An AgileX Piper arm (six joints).
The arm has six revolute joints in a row. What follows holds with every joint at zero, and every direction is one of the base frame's. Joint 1 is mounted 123 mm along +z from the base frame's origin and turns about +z. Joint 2 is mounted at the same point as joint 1 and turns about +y. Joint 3 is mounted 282.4 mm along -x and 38.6 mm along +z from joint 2 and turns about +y. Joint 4 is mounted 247.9 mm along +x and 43.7 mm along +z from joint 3 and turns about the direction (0.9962, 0, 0.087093). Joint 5 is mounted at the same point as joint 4 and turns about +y. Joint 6 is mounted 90.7 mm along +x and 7.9 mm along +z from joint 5 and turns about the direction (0.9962, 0, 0.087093). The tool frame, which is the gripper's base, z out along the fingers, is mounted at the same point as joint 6; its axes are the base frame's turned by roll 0, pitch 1.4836 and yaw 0 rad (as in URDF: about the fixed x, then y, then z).
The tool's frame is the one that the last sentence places.
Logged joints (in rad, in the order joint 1, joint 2, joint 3, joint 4, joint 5, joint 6), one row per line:
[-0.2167, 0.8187, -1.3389, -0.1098, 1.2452, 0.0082]
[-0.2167, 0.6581, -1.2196, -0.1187, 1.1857, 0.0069]
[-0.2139, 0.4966, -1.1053, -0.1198, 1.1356, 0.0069]
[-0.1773, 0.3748, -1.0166, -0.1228, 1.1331, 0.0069]
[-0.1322, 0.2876, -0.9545, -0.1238, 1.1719, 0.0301]
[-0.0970, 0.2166, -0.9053, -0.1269, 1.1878, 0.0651]
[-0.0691, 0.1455, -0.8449, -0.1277, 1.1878, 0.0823]
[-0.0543, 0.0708, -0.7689, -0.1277, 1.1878, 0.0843]
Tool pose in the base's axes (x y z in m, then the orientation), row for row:
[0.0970, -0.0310, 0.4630, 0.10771, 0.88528, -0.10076, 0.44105]
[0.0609, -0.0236, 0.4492, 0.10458, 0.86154, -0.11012, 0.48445]
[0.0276, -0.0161, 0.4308, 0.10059, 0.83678, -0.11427, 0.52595]
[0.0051, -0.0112, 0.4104, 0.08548, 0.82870, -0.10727, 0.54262]
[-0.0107, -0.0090, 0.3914, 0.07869, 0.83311, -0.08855, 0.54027]
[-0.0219, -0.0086, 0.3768, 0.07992, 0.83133, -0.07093, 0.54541]
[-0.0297, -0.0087, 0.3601, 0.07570, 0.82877, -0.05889, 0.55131]
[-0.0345, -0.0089, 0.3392, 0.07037, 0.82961, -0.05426, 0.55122]
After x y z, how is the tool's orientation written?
As a quaternion, x y z w.
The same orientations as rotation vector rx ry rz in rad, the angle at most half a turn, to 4 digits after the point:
[0.2674, 2.1978, -0.2501]
[0.2546, 2.0978, -0.2681]
[0.2406, 2.0011, -0.2733]
[0.2030, 1.9677, -0.2547]
[0.1870, 1.9802, -0.2105]
[0.1895, 1.9716, -0.1682]
[0.1791, 1.9606, -0.1393]
[0.1665, 1.9627, -0.1284]

